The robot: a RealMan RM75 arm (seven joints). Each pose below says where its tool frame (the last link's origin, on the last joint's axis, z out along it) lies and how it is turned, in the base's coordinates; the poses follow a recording.
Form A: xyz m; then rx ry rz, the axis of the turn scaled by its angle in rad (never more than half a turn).
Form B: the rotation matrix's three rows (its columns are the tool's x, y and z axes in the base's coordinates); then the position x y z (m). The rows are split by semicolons. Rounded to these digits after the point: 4 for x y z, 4 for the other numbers.
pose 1, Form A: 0.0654 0.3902 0.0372 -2.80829 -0.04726 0.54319
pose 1, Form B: 0.9288 -0.0208 -0.3701; 0.0844 -0.9603 0.2660; -0.3609 -0.2783 -0.8901; 0.0654 0.3902 0.0372
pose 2, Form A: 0.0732 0.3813 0.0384 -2.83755 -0.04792 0.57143
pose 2, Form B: 0.9227 -0.0162 -0.3851; 0.0802 -0.9692 0.2329; -0.3771 -0.2458 -0.8930; 0.0732 0.3813 0.0384
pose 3, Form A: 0.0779 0.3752 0.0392 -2.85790 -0.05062 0.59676
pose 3, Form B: 0.9169 -0.0114 -0.3990; 0.0784 -0.9750 0.2081; -0.3914 -0.2221 -0.8930; 0.0779 0.3752 0.0392
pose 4, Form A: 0.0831 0.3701 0.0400 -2.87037 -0.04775 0.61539
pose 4, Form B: 0.9125 -0.0113 -0.4088; 0.0743 -0.9784 0.1929; -0.4022 -0.2063 -0.8920; 0.0831 0.3701 0.0400
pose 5, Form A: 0.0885 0.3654 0.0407 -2.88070 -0.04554 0.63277
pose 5, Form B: 0.9083 -0.0110 -0.4181; 0.0708 -0.9812 0.1797; -0.4122 -0.1928 -0.8905; 0.0885 0.3654 0.0407
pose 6, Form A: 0.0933 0.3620 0.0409 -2.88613 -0.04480 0.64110
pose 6, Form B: 0.9063 -0.0105 -0.4225; 0.0692 -0.9825 0.1728; -0.4169 -0.1858 -0.8898; 0.0933 0.3620 0.0409
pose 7, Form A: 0.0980 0.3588 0.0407 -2.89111 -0.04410 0.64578
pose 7, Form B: 0.9053 -0.0100 -0.4247; 0.0676 -0.9836 0.1672; -0.4194 -0.1801 -0.8898; 0.0980 0.3588 0.0407
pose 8, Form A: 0.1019 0.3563 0.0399 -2.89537 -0.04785 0.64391
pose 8, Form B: 0.9060 -0.0066 -0.4233; 0.0691 -0.9842 0.1631; -0.4177 -0.1770 -0.8912; 0.1019 0.3563 0.0399
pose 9, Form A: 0.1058 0.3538 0.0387 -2.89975 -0.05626 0.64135
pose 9, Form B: 0.9067 -0.0001 -0.4217; 0.0735 -0.9847 0.1582; -0.4153 -0.1745 -0.8928; 0.1058 0.3538 0.0387
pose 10, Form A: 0.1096 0.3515 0.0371 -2.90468 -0.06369 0.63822
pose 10, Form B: 0.9077 0.0059 -0.4197; 0.0772 -0.9852 0.1531; -0.4125 -0.1714 -0.8947; 0.1096 0.3515 0.0371
